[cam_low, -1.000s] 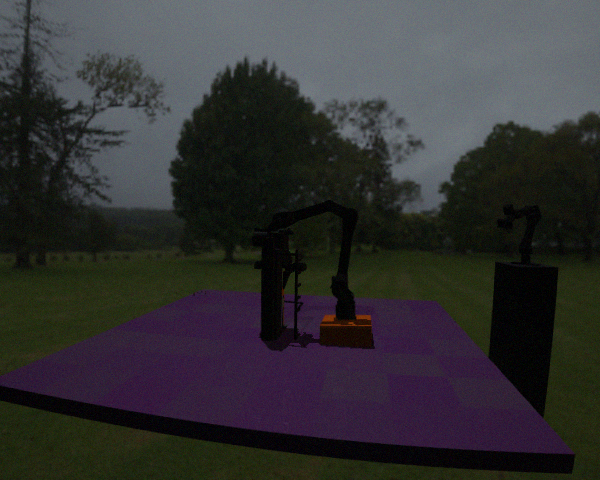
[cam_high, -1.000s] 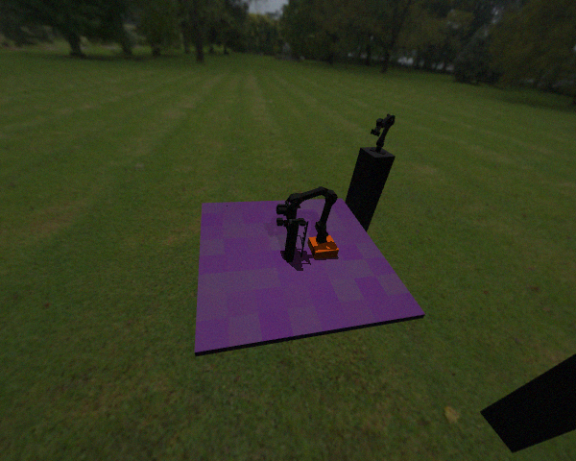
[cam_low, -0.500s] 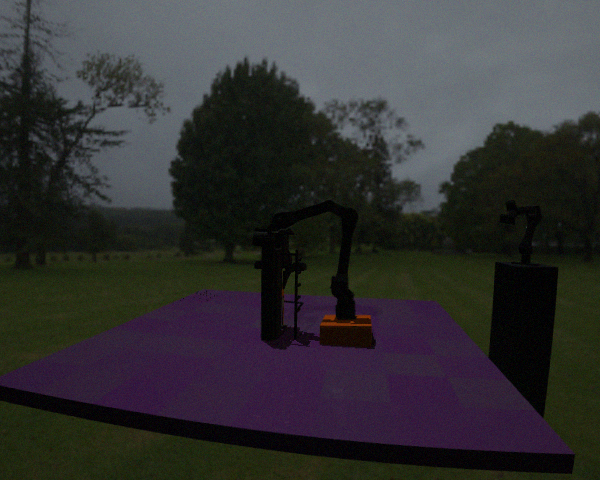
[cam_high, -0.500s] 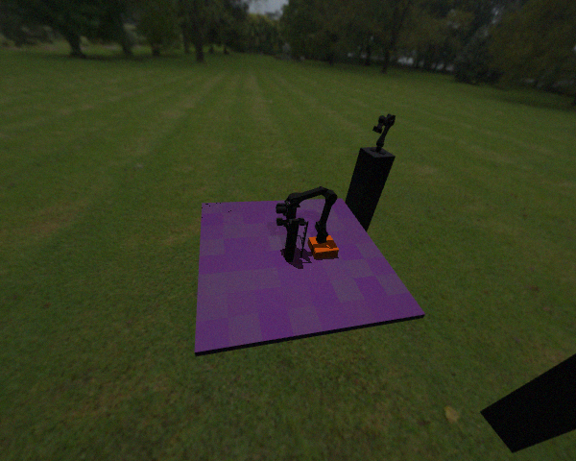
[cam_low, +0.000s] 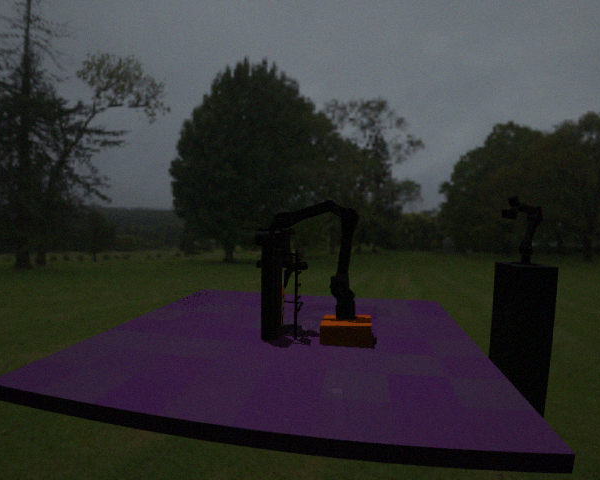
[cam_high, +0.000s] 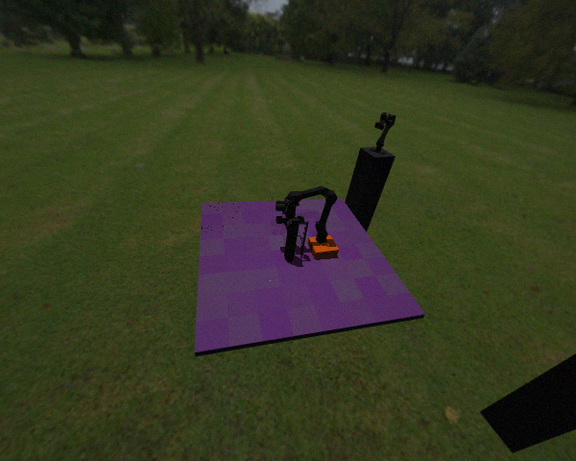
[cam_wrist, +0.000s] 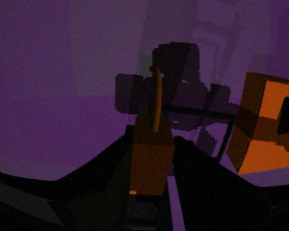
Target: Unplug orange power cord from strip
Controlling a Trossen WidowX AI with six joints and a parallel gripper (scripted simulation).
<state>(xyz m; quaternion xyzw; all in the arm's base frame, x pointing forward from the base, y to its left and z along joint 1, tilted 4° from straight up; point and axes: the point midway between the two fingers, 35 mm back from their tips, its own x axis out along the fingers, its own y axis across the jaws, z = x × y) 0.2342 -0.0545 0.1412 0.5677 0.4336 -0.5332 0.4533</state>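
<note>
Right now my gripper tip is 4 cm to the right of the orange plug and 1 cm short of it. Round my gripper tip: thin dark rack: 12 cm to the left, 6 cm behind.
</note>
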